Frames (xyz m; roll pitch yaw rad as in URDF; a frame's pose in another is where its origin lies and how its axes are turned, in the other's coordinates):
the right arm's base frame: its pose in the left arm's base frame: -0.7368 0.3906 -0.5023 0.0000 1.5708 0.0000
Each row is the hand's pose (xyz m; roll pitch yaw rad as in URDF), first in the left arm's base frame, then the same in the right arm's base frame.
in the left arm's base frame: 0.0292 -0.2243 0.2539 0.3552 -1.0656 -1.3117
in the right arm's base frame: -0.7562 -0.6149 0.7660 2.1539 -0.1243 -2.6506
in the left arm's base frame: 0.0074 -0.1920 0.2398 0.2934 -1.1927 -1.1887
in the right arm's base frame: -0.7421 -0.5826 0.7442 2.2216 -0.1381 -2.7885
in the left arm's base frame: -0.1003 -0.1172 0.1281 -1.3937 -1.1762 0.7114
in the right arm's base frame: -0.6304 -0.5078 0.6365 2.4990 -0.2955 2.8761
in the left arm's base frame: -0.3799 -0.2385 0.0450 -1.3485 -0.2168 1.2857
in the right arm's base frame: -0.5473 -0.6291 0.3569 -2.9823 -0.2782 1.7964
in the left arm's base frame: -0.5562 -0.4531 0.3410 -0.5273 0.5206 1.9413
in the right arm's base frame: -0.8433 -0.8437 0.1806 -2.2890 0.3195 1.0193
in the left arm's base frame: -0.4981 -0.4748 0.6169 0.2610 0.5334 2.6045
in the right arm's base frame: -1.1192 -0.8654 0.2387 -2.0165 0.8328 0.7140
